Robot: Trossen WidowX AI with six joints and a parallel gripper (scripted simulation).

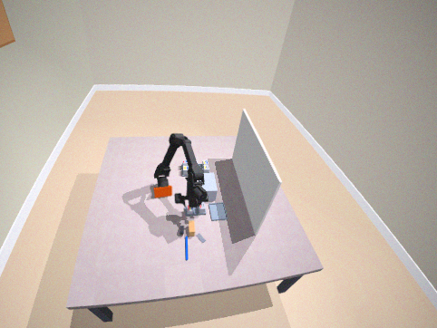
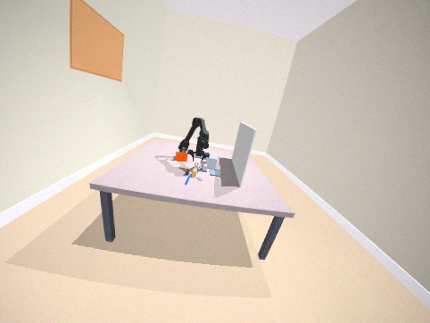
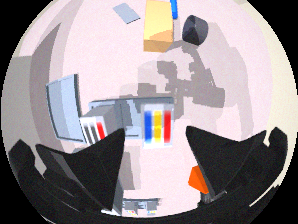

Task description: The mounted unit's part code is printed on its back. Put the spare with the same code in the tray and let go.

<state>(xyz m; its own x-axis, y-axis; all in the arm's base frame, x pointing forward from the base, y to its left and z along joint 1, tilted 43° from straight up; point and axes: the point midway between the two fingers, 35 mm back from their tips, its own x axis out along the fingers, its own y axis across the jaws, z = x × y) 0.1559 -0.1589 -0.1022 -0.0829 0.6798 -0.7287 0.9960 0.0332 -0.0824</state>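
Right now my gripper tip is 17 cm short of the grey-blue tray, 6 cm above it and 1 cm to the left of it. Also, from my gripper tip: tan block: 12 cm to the right, 4 cm below, 1 cm behind; blue stick: 23 cm to the right, 6 cm below, 5 cm behind; mounted unit: 17 cm to the left, 13 cm ahead, 1 cm below.
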